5 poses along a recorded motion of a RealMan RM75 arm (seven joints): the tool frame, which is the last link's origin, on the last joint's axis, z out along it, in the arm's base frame.
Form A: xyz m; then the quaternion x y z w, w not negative.
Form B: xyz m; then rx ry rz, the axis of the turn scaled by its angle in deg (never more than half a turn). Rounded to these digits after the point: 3 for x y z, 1 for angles.
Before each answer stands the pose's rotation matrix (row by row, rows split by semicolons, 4 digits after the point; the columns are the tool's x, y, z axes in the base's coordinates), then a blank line. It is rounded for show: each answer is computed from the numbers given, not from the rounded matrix.
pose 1, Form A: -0.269, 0.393, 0.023, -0.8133, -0.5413, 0.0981, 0.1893
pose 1, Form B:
0.3947 0.8434 -0.3645; 0.9177 -0.3423 0.2017; 0.0454 -0.4142 -0.9091

-0.269, 0.393, 0.023, -131.0, -87.2, 15.8
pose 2, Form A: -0.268, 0.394, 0.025, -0.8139, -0.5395, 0.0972, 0.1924
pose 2, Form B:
0.3990 0.8408 -0.3658; 0.9156 -0.3438 0.2083; 0.0494 -0.4181 -0.9071

-0.268, 0.394, 0.025, -130.9, -86.8, 15.6
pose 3, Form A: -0.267, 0.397, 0.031, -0.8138, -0.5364, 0.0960, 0.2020
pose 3, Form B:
0.4061 0.8342 -0.3729; 0.9118 -0.3430 0.2258; 0.0605 -0.4318 -0.9000

-0.267, 0.397, 0.031, -130.2, -85.8, 15.4
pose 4, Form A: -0.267, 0.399, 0.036, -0.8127, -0.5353, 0.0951, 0.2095
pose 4, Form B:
0.4088 0.8303 -0.3789; 0.9100 -0.3391 0.2387; 0.0697 -0.4424 -0.8941

-0.267, 0.399, 0.036, -129.5, -85.3, 15.2
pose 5, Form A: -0.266, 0.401, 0.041, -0.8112, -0.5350, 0.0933, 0.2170
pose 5, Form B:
0.4102 0.8274 -0.3835; 0.9084 -0.3334 0.2522; 0.0808 -0.4519 -0.8884

-0.266, 0.401, 0.041, -128.7, -84.9, 14.8
